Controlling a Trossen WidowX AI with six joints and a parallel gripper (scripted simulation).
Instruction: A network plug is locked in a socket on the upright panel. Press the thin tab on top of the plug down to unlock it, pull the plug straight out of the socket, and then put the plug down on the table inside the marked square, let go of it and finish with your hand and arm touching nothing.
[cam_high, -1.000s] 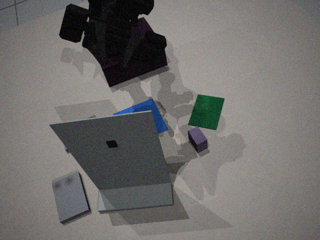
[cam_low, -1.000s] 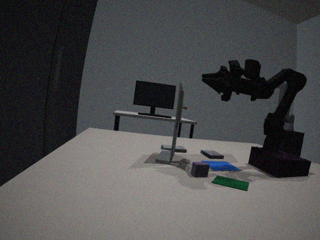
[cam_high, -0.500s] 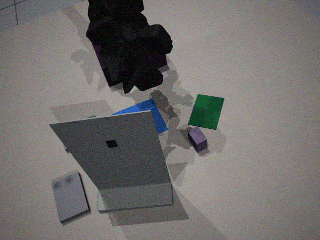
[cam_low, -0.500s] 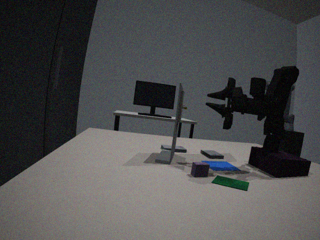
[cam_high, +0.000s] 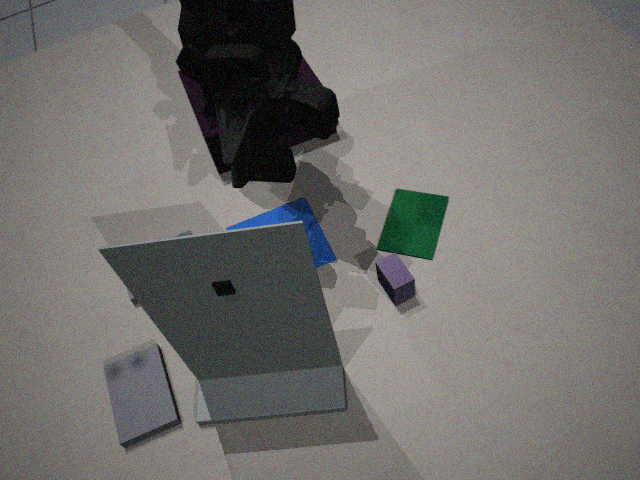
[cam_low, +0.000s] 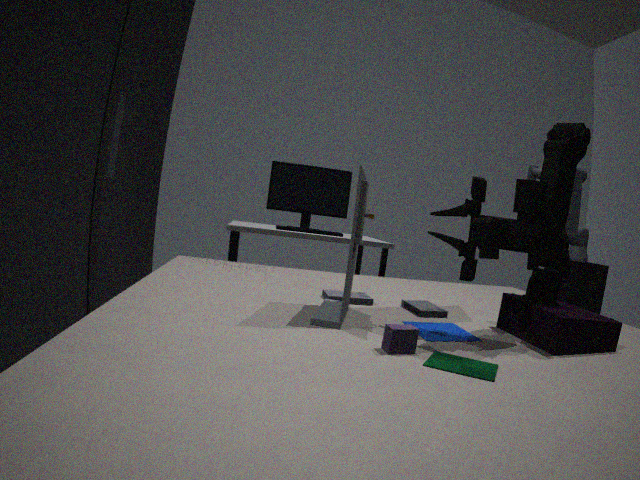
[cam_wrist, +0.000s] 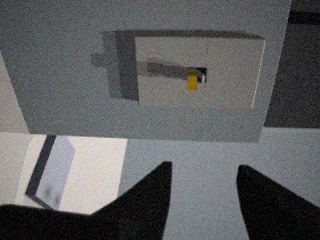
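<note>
Right now the network plug is 120 mm ahead of my gripper tip and 20 mm to the right of it. The rest, counted from my gripper tip: grey upright panel (140 mm ahead, 70 mm below, 30 mm to the right); blue marked square (200 mm below, 50 mm behind, 20 mm to the left); purple cube (180 mm below, 150 mm to the left, 60 mm ahead).
</note>
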